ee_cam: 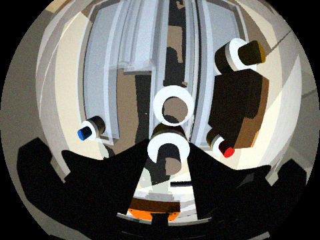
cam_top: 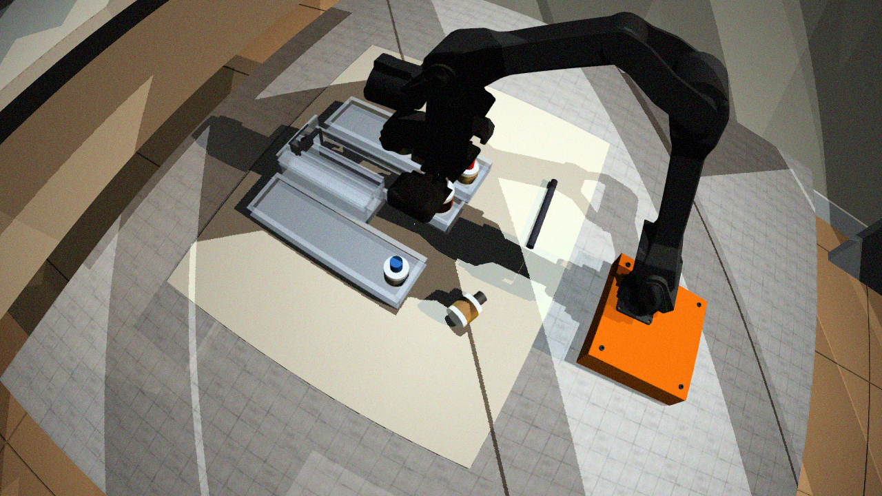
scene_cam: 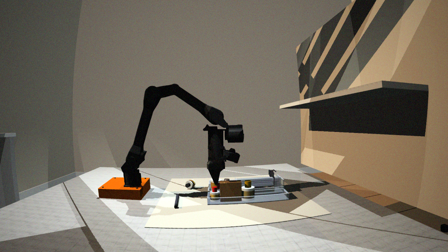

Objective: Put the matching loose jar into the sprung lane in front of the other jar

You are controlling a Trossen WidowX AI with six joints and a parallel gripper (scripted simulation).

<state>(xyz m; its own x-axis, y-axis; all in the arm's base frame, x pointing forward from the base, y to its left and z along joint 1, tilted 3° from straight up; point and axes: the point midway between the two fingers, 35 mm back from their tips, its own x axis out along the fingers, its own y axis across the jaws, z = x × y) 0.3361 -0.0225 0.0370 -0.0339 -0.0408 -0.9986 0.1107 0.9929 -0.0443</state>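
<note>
Now: the cream mat 50 mm below my gripper tip and 50 mm ahead of it. Round my gripper tip: cardboard box 80 mm to the right, 40 mm ahead, 10 mm below; black rod 150 mm behind, 80 mm to the right, 40 mm below.
</note>
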